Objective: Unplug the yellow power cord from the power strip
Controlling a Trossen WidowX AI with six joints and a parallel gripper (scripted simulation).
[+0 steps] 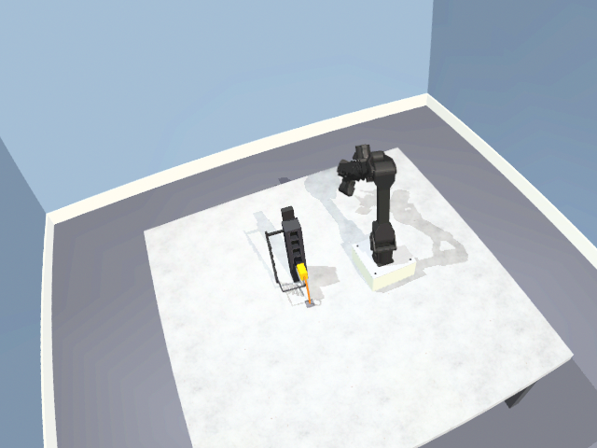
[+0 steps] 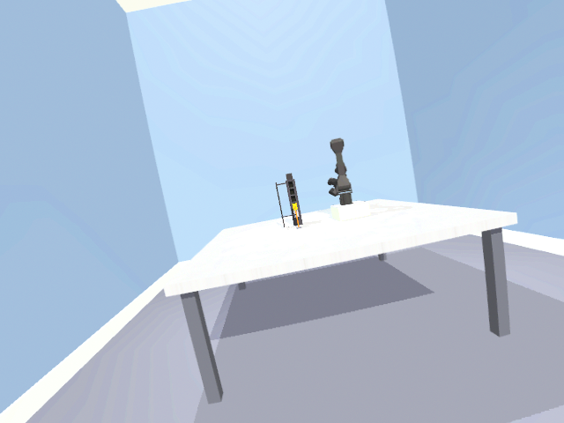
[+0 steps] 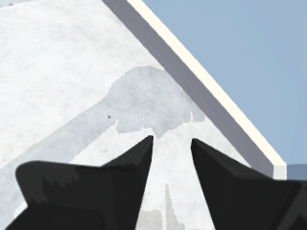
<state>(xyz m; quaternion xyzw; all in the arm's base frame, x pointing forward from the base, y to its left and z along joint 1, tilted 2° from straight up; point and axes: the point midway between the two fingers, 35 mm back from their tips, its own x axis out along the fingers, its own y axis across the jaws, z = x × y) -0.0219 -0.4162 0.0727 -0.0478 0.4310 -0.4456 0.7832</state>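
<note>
Right now the yellow plug is 410 mm to the left of my gripper tip, 320 mm ahead of it and 10 mm above it.
</note>
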